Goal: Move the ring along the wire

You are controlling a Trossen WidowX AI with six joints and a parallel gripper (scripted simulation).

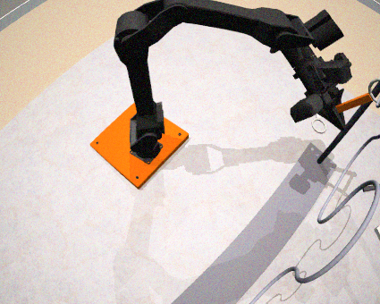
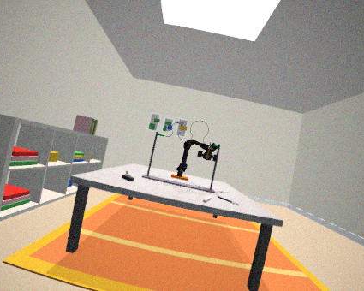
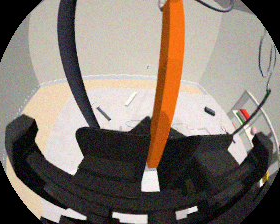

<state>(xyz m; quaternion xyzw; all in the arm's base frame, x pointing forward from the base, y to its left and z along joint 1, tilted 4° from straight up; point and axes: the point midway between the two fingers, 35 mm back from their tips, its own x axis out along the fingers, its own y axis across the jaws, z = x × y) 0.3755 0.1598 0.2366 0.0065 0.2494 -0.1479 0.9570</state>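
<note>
Now: gripper tip 1 cm to the right of the ring tool with orange handle and 9 cm below it. Round my gripper tip: ring tool 3 cm behind, 25 cm to the left, 26 cm below; white block 35 cm ahead, 4 cm to the right, 26 cm below.
</note>
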